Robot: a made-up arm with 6 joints.
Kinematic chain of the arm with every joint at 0, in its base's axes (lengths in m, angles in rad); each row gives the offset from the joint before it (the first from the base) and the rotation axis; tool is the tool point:
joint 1: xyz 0 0 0.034 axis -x
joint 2: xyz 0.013 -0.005 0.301 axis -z
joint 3: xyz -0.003 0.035 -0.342 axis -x
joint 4: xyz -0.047 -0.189 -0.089 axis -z
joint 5: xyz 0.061 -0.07 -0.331 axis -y
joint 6: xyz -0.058 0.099 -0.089 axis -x
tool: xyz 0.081 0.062 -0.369
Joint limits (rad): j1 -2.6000..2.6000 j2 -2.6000..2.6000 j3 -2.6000..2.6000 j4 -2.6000..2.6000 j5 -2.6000..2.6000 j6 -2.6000..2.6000
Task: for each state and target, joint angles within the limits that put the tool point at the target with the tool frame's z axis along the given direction. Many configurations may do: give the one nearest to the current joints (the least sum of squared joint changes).
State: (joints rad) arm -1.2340 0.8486 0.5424 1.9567 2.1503 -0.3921
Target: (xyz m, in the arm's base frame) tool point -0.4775 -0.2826 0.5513 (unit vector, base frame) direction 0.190 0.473 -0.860
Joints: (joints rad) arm -0.8166 1.6018 1.3717 2.2575 1.5592 -0.3852
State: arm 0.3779 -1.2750 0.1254 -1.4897 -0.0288 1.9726
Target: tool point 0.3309 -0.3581 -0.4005 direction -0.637 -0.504 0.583
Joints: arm 0.9753 -1.0163 0.2055 -1.4361 0.3265 1.6343
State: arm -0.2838 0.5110 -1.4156 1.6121 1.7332 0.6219
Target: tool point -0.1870 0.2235 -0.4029 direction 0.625 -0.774 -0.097
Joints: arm 0.2506 1.0873 -0.8946 1.9196 2.5440 1.1369
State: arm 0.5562 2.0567 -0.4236 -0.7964 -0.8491 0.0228
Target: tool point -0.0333 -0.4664 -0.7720 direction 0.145 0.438 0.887
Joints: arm 0.6714 1.9546 -0.0592 -0.6695 -0.2825 0.1252
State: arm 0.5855 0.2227 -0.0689 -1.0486 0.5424 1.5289
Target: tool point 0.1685 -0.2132 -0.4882 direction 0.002 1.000 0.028
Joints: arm 0.0117 0.5015 -0.4683 -0.9475 0.7992 2.1142
